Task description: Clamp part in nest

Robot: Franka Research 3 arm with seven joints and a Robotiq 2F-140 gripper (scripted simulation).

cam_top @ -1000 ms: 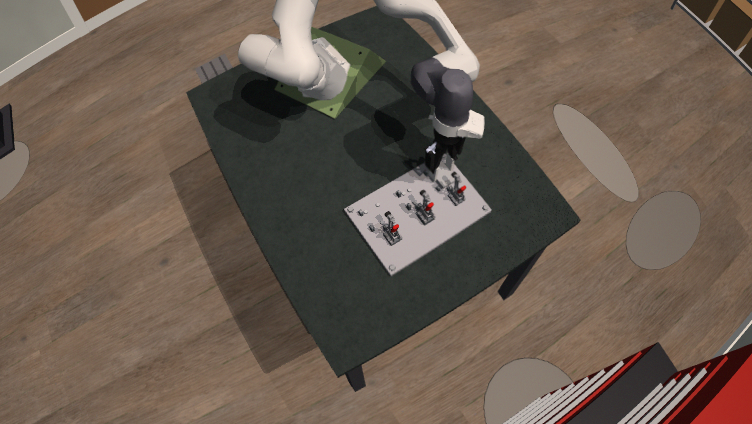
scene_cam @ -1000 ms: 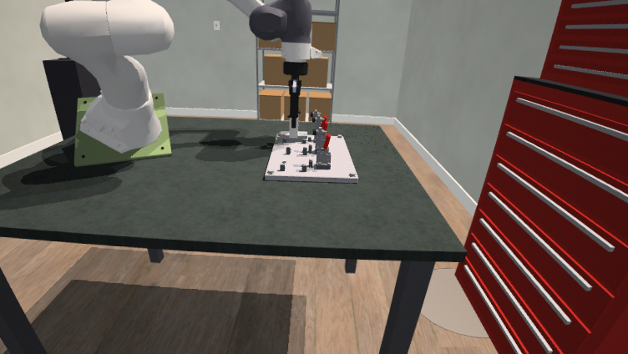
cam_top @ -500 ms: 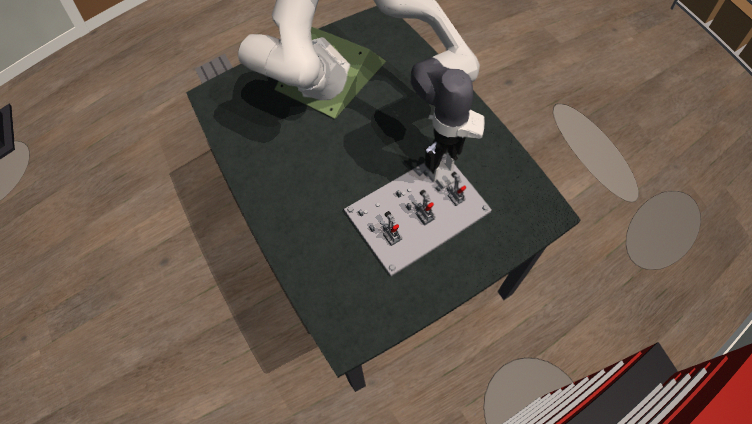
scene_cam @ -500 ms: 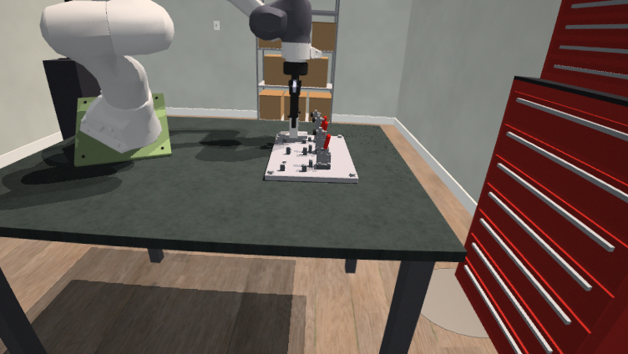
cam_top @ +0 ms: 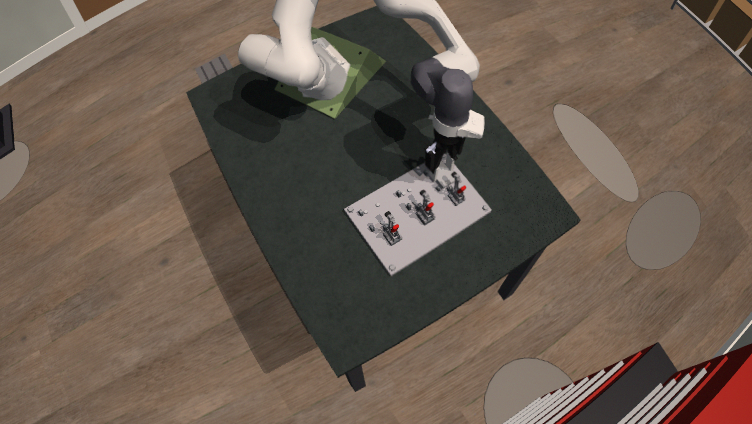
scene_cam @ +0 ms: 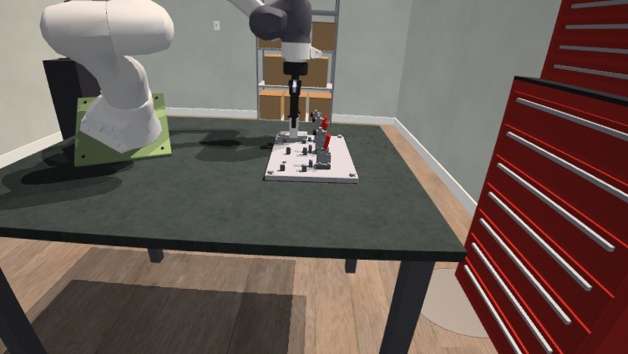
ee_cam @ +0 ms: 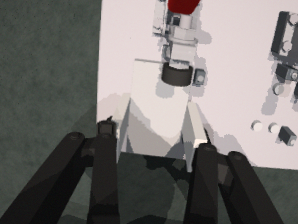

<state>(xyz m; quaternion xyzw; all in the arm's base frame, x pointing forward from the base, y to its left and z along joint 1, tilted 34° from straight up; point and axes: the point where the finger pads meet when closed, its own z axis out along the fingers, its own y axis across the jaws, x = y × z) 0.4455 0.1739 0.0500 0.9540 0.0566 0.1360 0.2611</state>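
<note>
Now: the part 3 cm below my hand. Round my hand: light grey fixture plate: 11 cm to the right, 6 cm ahead, 5 cm below; then clamp: 8 cm ahead, 1 cm below.
</note>
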